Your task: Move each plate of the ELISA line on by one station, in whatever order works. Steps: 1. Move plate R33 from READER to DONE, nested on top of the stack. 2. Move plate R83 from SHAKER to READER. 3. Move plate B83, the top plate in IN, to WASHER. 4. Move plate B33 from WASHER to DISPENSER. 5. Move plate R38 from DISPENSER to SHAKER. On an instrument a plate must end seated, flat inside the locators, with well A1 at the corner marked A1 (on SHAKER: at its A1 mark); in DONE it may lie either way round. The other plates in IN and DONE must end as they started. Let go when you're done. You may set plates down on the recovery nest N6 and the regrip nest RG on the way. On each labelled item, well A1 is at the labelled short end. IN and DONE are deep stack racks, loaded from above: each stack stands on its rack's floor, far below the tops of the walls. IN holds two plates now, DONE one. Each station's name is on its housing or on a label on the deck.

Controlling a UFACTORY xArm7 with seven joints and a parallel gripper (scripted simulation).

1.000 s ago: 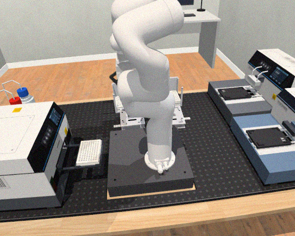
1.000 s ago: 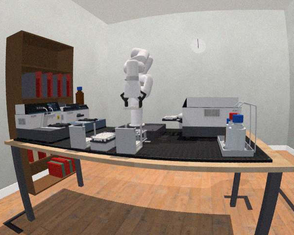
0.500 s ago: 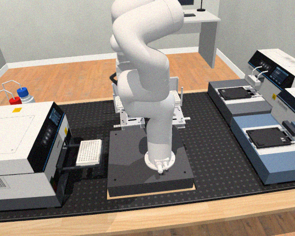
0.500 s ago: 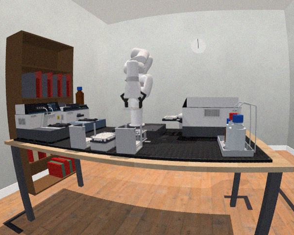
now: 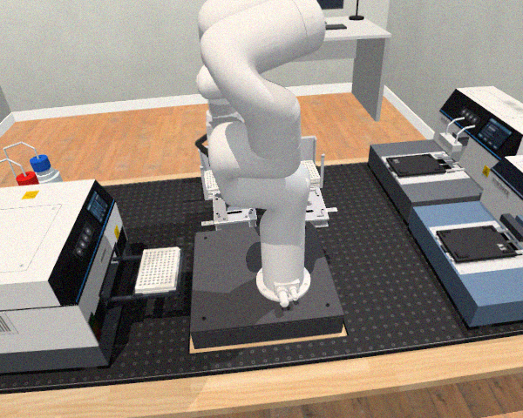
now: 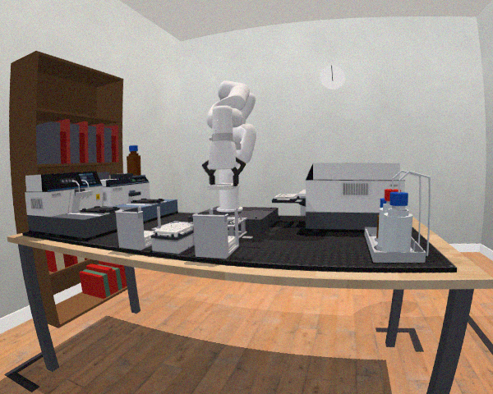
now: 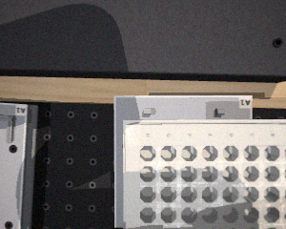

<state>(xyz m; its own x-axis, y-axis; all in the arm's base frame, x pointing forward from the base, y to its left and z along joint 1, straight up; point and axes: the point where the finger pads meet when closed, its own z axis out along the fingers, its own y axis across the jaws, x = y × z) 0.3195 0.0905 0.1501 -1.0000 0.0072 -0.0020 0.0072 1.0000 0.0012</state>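
Now: hand 14 cm above the regrip nest. Also, from my hand: DONE label 26 cm to the right, 20 cm below, 10 cm ahead; then RG label 20 cm below, 8 cm to the left; then N6 label 30 cm to the right, 20 cm below, 1 cm behind.
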